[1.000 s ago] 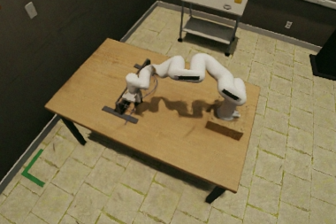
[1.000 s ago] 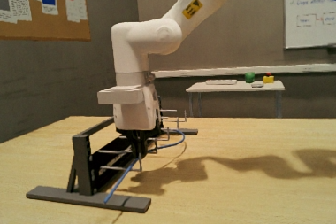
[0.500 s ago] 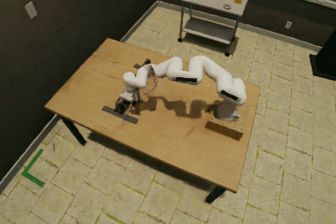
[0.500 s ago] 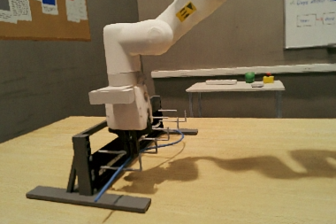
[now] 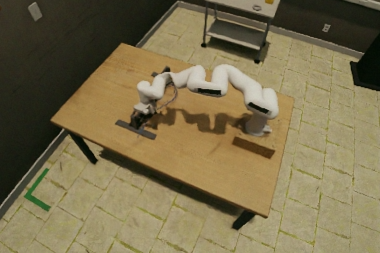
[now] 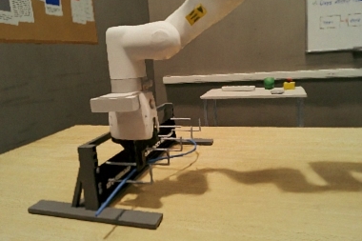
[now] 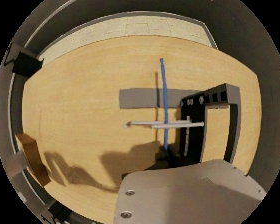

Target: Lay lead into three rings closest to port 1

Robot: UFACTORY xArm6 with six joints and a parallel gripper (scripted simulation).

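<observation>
Now: hand 40 mm short of the dark free-standing rack, 160 mm to the left of it and 20 mm above it.
</observation>
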